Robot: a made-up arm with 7 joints.
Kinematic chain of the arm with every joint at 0, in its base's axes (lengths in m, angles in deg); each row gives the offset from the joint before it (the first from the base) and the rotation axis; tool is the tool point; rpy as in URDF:
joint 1: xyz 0 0 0.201 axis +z
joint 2: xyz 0 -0.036 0.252 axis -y
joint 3: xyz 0 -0.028 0.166 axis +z
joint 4: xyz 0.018 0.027 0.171 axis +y
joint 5: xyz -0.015 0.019 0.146 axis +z
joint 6: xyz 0 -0.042 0.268 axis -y
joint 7: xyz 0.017 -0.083 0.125 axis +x
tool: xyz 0 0 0 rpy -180 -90 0
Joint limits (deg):
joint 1: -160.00..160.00
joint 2: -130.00..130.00
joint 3: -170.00..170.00
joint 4: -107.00..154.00
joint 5: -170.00..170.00
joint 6: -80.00..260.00
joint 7: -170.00..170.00
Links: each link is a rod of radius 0.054 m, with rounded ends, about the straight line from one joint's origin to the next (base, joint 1, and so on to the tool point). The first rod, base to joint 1, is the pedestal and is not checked.
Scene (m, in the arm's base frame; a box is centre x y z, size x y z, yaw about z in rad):
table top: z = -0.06
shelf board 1: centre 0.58 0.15 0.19 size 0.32 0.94 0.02 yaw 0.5
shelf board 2: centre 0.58 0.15 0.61 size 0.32 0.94 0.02 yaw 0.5
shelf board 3: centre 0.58 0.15 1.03 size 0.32 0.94 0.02 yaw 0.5
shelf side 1: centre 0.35 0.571 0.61 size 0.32 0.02 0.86 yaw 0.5
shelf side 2: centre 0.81 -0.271 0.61 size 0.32 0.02 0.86 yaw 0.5
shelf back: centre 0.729 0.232 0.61 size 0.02 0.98 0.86 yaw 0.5
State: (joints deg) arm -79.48 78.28 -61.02 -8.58 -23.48 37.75 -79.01
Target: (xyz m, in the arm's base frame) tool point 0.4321 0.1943 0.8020
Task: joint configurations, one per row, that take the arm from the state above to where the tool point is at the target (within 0.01 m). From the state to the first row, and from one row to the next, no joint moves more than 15 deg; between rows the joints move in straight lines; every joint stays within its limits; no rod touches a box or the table.
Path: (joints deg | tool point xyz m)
1: -69.93 73.13 -67.84 -18.06 -33.52 50.81 -77.27 | -0.0788 0.7921 0.5634
2: -60.39 67.97 -74.67 -27.54 -43.55 63.87 -75.54 | -0.0714 0.7193 0.6455
3: -50.84 62.82 -81.49 -37.01 -53.59 76.93 -73.80 | -0.0610 0.6257 0.7285
4: -41.29 57.67 -88.31 -46.49 -63.62 89.99 -72.06 | -0.0452 0.5176 0.7972
5: -53.22 59.39 -100.92 -59.06 -57.20 88.55 -74.38 | 0.1357 0.4245 0.8000
6: -65.16 61.12 -113.53 -71.63 -50.79 87.11 -76.69 | 0.2398 0.2671 0.8055
7: -77.09 62.85 -126.13 -84.19 -44.37 85.66 -79.01 | 0.2507 0.0952 0.8020
8: -85.48 54.76 -113.39 -73.59 -40.82 74.84 -79.01 | 0.3542 0.1417 0.7964
9: -93.87 46.66 -100.64 -62.98 -37.27 64.02 -79.01 | 0.4321 0.1943 0.8020

